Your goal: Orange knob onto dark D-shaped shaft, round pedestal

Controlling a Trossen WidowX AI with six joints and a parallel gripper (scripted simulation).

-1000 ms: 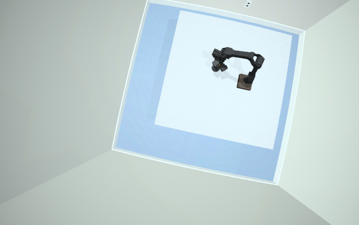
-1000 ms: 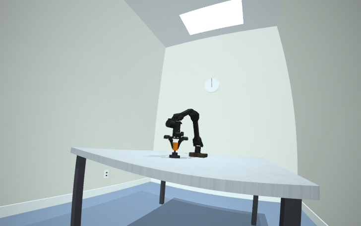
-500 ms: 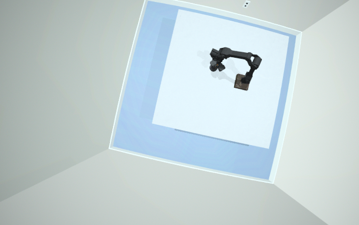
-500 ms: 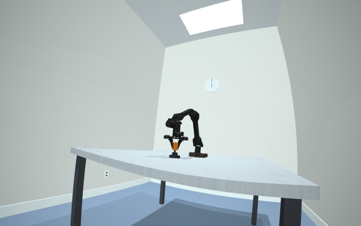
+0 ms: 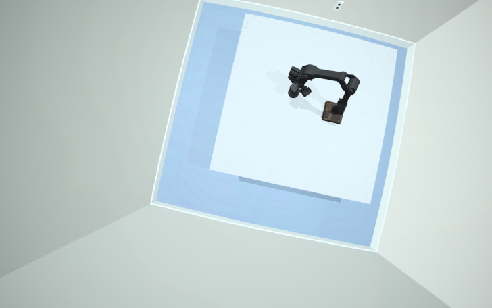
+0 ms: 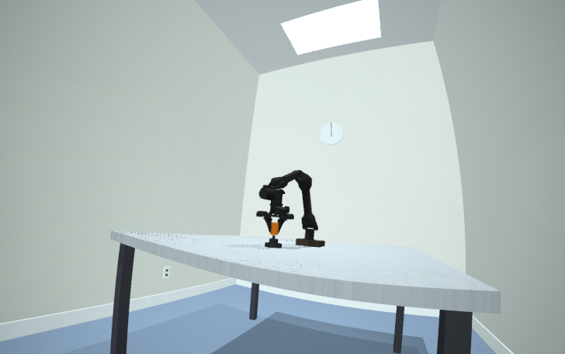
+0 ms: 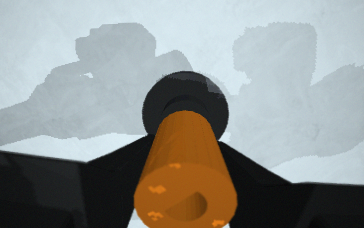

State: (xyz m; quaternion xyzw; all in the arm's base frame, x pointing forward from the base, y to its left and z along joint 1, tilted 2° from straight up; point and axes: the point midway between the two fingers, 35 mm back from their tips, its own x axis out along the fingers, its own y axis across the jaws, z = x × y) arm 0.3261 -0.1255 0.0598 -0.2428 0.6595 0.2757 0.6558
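My gripper tip is 20 mm below the orange knob. Also, from my gripper tip: round dark pedestal: 40 mm below.
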